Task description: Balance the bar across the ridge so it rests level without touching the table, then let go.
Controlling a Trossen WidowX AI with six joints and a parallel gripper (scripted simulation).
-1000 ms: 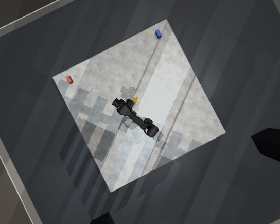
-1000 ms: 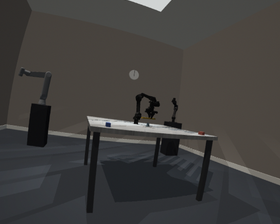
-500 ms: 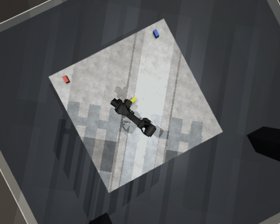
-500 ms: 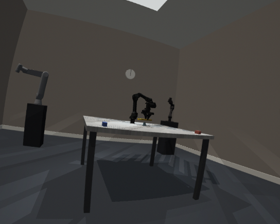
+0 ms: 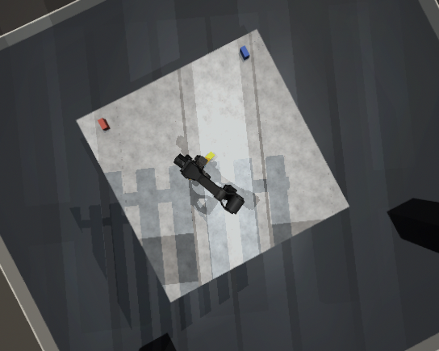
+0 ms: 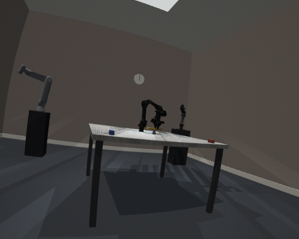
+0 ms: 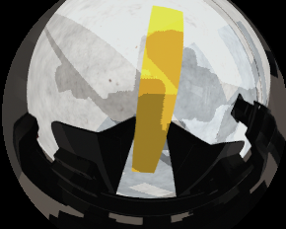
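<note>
Right now my gripper tip is 10 mm short of the yellow bar and 30 mm to the left of it. From my gripper tip the other things lie so: red block (520 mm ahead, 390 mm to the left, 50 mm below); blue block (520 mm ahead, 610 mm to the right, 50 mm below).
</note>
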